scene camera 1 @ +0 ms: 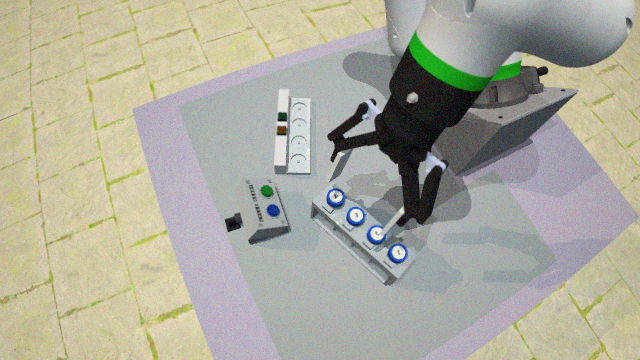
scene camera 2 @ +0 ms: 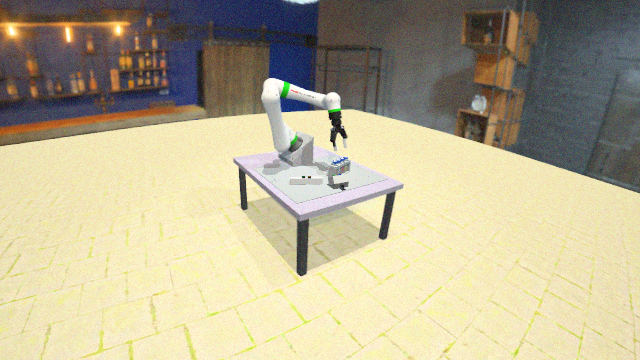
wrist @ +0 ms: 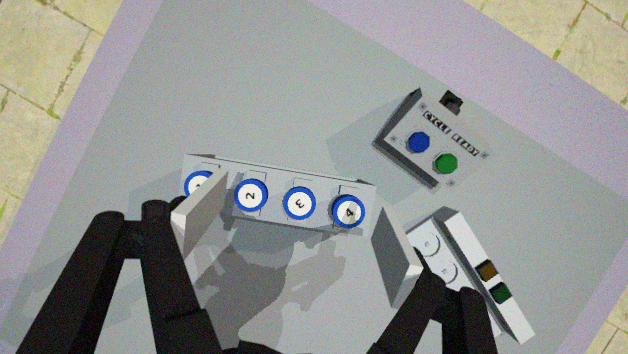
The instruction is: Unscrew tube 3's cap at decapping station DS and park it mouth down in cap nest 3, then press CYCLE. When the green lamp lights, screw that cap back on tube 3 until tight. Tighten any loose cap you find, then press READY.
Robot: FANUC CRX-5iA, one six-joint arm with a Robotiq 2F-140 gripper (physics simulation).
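Frame: origin at the arm's base, x back, y down, z right, level; centimetres.
Seen in the pictures: gripper, fingertip midpoint: (scene camera 1: 359, 203) (scene camera 2: 340, 149) (wrist: 302, 206); arm's base, link origin: (scene camera 1: 495, 99) (scene camera 2: 295, 144).
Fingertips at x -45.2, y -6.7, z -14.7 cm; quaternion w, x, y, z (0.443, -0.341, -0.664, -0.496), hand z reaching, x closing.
Offsets run from my fingertips to a thing's top centre. "pt": to the spot under its first point.
My gripper (scene camera 1: 356, 207) (scene camera 2: 340, 148) (wrist: 302, 206) is open and empty, above the grey tube rack @(dx +2.3, dy +10.0, dz -2.0 cm) (scene camera 1: 318, 202) (scene camera 2: 340, 169) (wrist: 370, 200). Blue-rimmed white caps sit on all four tubes: cap 1 @(dx +5.7, dy +8.1, dz -9.0 cm) (scene camera 1: 398, 253), partly behind a finger in the wrist view, cap 2 @(dx +3.4, dy +8.1, dz -4.3 cm) (scene camera 1: 376, 234) (wrist: 250, 195), cap 3 @(dx +1.2, dy +8.1, dz +0.4 cm) (scene camera 1: 355, 216) (wrist: 299, 203) and cap 4 @(dx -1.1, dy +7.8, dz +5.1 cm) (scene camera 1: 335, 197) (wrist: 348, 211). Their tightness cannot be told. The white cap nest strip (scene camera 1: 281, 155) (wrist: 520, 325) shows empty nests. Its green lamp @(dx -3.5, dy +14.9, dz +31.1 cm) (scene camera 1: 282, 116) (wrist: 500, 292) and amber lamp @(dx -4.9, dy +14.9, dz +27.4 cm) (scene camera 1: 281, 130) (wrist: 488, 270) look dark. The blue CYCLE button @(dx -12.9, dy +12.8, dz +8.5 cm) (scene camera 1: 273, 210) (wrist: 419, 142) and green READY button @(dx -12.9, dy +12.8, dz +13.0 cm) (scene camera 1: 266, 191) (wrist: 446, 163) are on the panel.
The sloped button panel @(dx -15.1, dy +11.9, dz +10.8 cm) (scene camera 1: 255, 200) (wrist: 400, 131) stands beside the rack, with a small black object @(pt dx -21.6, dy +19.1, dz +10.5 cm) (scene camera 1: 233, 223) (wrist: 451, 101) behind it. The grey robot base (scene camera 1: 492, 135) (scene camera 2: 301, 152) stands on the lilac-edged table (scene camera 1: 165, 130) (scene camera 2: 350, 202).
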